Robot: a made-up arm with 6 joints. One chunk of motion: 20 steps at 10 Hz.
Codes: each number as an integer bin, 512 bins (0 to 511) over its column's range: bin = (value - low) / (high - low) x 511, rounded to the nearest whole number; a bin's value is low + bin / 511 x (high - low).
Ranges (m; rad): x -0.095..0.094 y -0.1..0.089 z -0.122..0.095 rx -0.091..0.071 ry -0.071..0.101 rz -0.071..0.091
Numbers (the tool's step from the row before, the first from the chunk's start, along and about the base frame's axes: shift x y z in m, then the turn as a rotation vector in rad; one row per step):
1: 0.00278 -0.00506 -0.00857 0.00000 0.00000 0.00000
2: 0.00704 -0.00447 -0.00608 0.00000 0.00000 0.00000
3: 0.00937 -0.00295 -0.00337 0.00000 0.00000 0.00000
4: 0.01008 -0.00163 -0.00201 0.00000 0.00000 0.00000
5: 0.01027 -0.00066 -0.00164 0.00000 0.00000 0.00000
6: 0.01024 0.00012 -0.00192 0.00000 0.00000 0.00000
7: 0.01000 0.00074 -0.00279 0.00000 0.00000 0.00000
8: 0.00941 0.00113 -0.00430 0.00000 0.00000 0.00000
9: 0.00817 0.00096 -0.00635 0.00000 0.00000 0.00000
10: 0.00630 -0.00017 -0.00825 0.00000 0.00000 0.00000
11: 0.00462 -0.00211 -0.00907 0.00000 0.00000 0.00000
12: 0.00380 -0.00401 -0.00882 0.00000 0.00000 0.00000
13: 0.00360 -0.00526 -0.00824 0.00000 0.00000 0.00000
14: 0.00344 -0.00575 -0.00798 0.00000 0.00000 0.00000
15: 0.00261 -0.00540 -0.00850 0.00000 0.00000 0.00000
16: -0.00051 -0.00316 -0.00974 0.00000 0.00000 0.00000
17: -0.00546 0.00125 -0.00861 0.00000 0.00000 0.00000
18: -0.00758 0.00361 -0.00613 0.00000 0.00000 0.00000
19: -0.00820 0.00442 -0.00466 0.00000 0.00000 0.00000
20: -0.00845 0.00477 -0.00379 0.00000 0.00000 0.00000
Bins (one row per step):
1: 264 257 267 287 211 224
2: 276 258 273 287 211 224
3: 282 262 279 287 211 224
4: 284 266 283 287 211 224
5: 285 269 283 287 211 224
6: 285 271 283 287 211 224
7: 284 272 281 287 211 224
8: 282 273 277 287 211 224
9: 279 273 272 287 211 224
10: 274 270 268 287 211 224
11: 269 265 266 287 211 224
12: 267 260 267 287 211 224
13: 267 256 268 287 211 224
14: 266 255 268 287 211 224
15: 264 256 267 287 211 224
16: 255 262 264 287 211 224
17: 242 274 267 287 211 224
18: 236 280 273 287 211 224
19: 235 282 276 287 211 224
20: 234 283 278 287 211 224

